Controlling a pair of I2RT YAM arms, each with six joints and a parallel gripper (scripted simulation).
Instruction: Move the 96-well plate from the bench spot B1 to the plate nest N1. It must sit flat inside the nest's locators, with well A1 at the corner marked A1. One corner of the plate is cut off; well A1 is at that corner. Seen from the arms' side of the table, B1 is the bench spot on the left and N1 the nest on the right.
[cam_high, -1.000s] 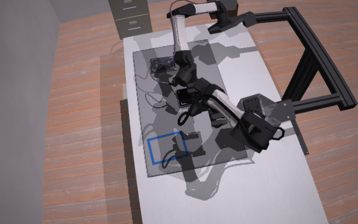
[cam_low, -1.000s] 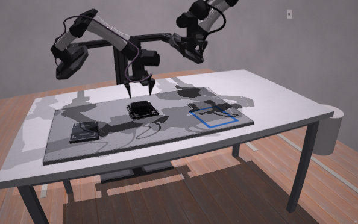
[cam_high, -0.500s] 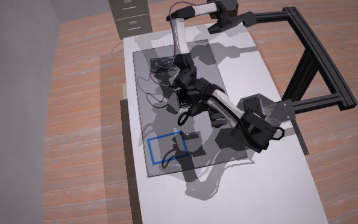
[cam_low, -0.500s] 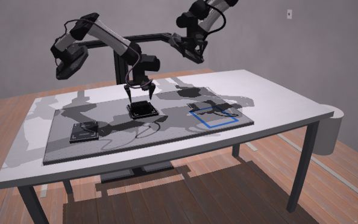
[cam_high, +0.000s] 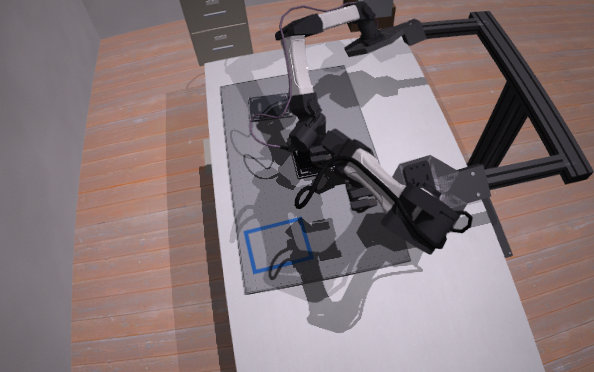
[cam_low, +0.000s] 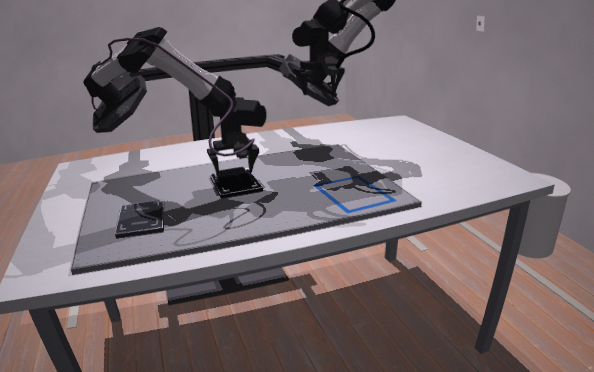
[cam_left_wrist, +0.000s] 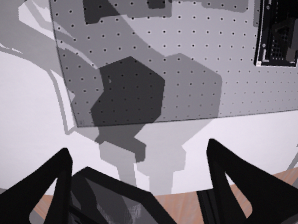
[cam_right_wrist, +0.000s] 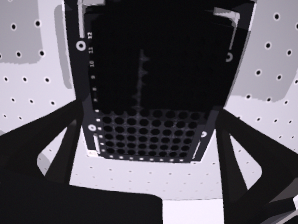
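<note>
My right gripper is now 2 cm above the black 96-well plate. Also, from my right hand: nest N1 (27 cm to the right, 15 cm ahead, 3 cm below).
</note>
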